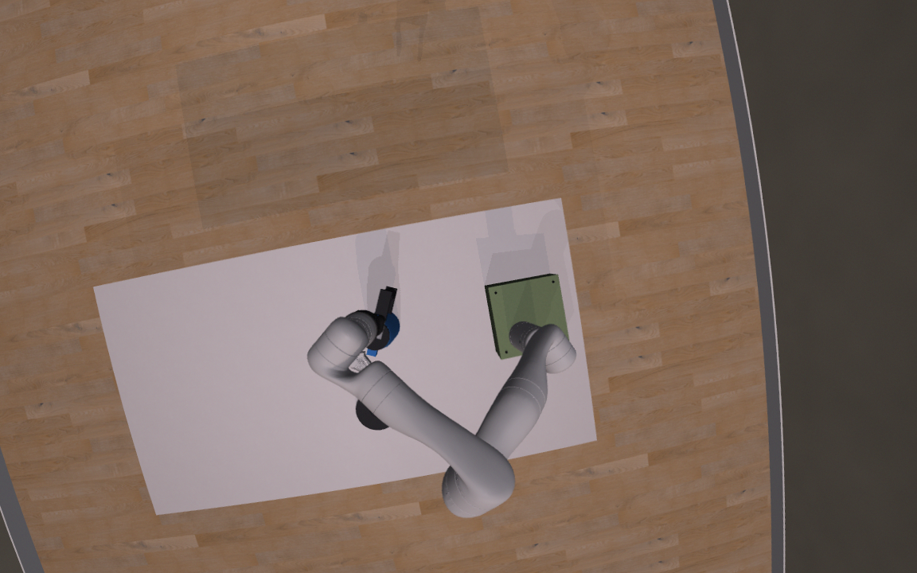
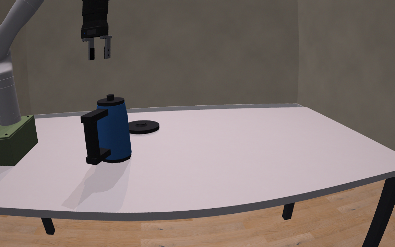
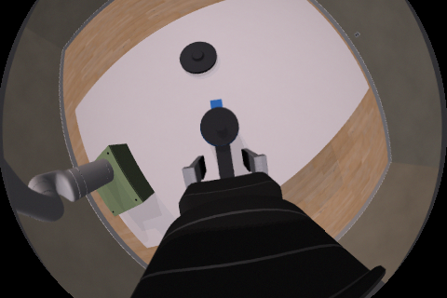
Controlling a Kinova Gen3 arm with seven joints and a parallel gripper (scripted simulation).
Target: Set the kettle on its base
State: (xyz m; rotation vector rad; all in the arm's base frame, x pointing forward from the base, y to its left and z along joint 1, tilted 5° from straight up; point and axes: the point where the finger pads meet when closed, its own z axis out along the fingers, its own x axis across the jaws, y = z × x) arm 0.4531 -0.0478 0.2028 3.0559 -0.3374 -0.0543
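Right now the blue kettle is 10 mm ahead of my hand, 20 mm to the left of it and 230 mm below it. Round my hand: round black base 40 mm ahead, 350 mm to the left, 320 mm below.
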